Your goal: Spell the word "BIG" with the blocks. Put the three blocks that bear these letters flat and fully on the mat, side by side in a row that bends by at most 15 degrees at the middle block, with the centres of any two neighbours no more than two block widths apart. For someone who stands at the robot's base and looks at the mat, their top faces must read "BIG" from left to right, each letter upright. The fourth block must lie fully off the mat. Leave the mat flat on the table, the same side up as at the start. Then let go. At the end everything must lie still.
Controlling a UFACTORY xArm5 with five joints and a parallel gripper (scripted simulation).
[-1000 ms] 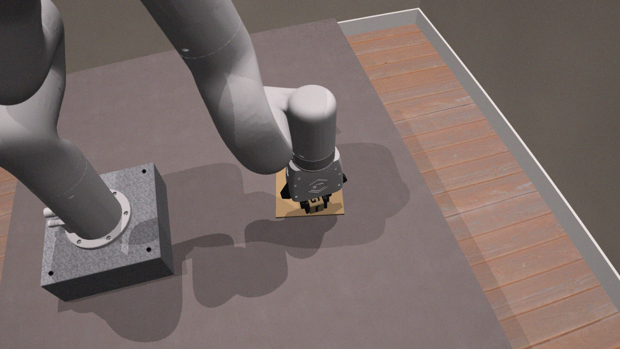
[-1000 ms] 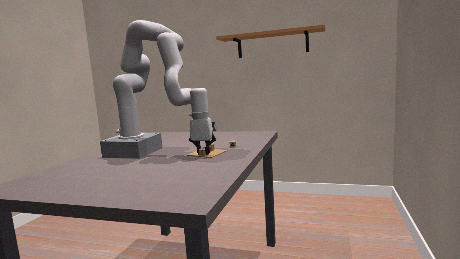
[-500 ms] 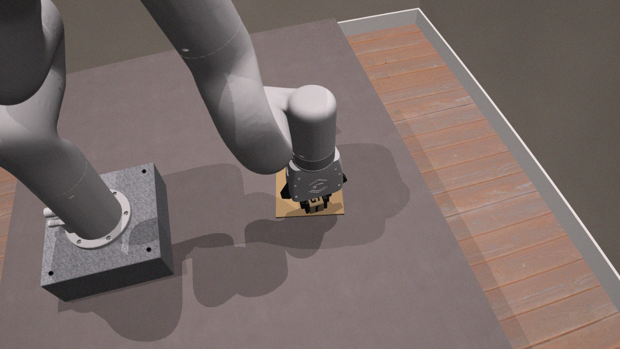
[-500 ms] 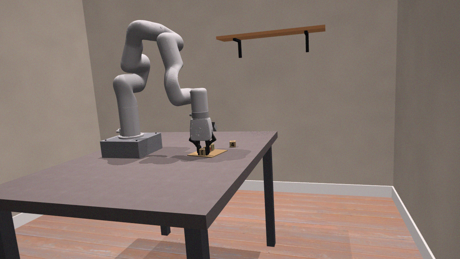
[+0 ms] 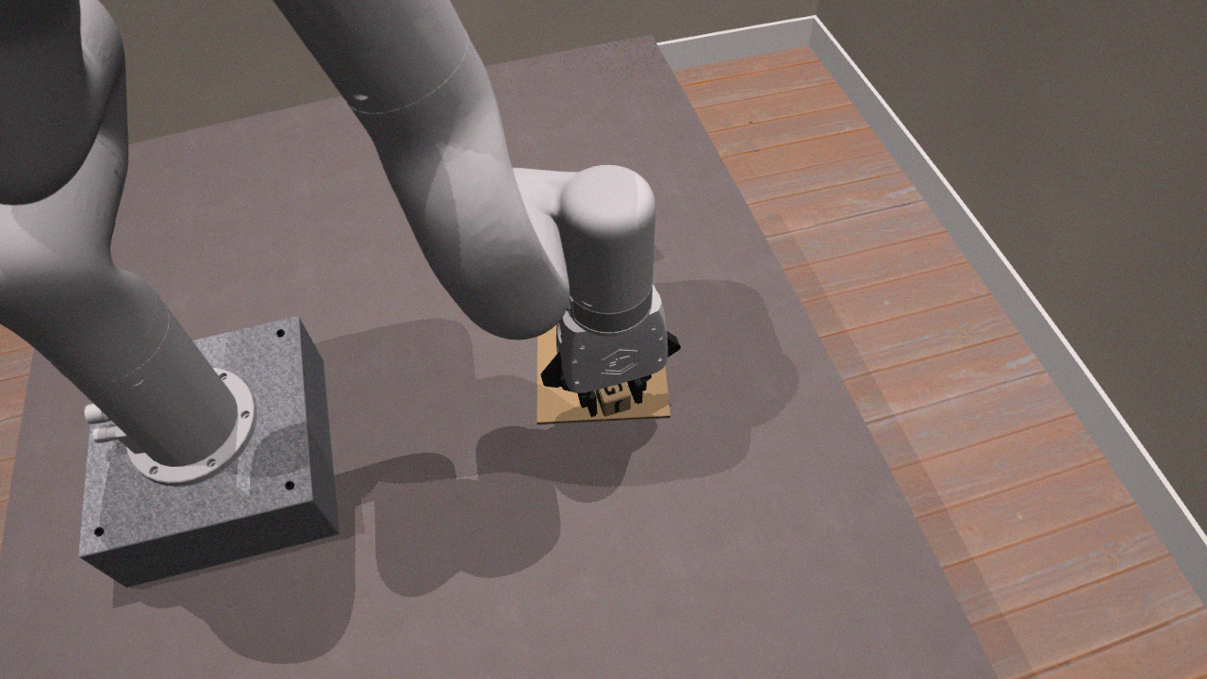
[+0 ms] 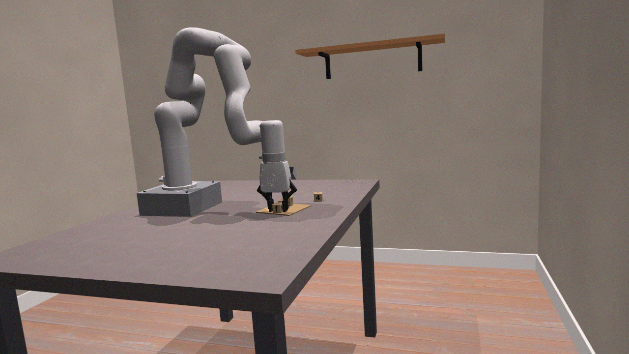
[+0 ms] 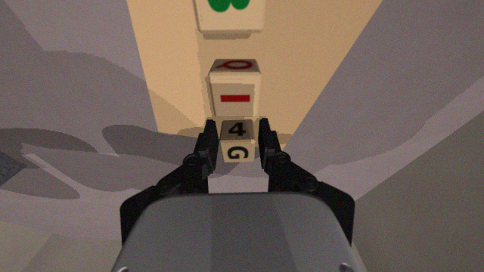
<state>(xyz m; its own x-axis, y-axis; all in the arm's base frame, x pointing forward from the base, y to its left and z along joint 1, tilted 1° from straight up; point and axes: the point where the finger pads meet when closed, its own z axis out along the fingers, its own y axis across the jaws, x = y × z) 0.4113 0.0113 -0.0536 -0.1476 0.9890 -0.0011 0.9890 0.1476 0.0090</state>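
Now: hand 10 mm above the G block. From my hand the other things lie so: tan mat 10 mm behind, 50 mm to the left, 20 mm below; then B block 10 mm behind, 100 mm to the left, 10 mm below.
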